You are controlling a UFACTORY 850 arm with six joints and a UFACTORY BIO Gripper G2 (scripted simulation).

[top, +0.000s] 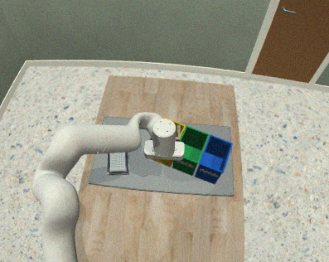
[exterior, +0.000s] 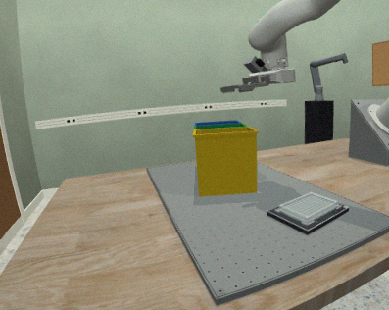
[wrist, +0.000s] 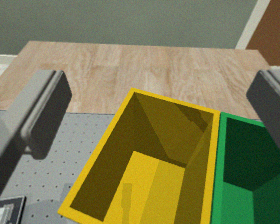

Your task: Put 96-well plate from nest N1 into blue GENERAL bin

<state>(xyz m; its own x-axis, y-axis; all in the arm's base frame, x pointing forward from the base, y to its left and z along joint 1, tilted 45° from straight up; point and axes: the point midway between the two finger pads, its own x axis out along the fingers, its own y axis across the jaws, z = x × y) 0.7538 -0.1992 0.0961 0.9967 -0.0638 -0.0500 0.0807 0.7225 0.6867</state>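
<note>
Right now the clear 96-well plate is 28 cm below my hand, 26 cm to the left of it and 3 cm behind it. Round my hand: yellow bin (21 cm below, 4 cm ahead, 1 cm to the right); then blue bin (25 cm to the right, 21 cm below, 6 cm behind); then green bin (21 cm below, 13 cm to the right, 1 cm behind).
</note>
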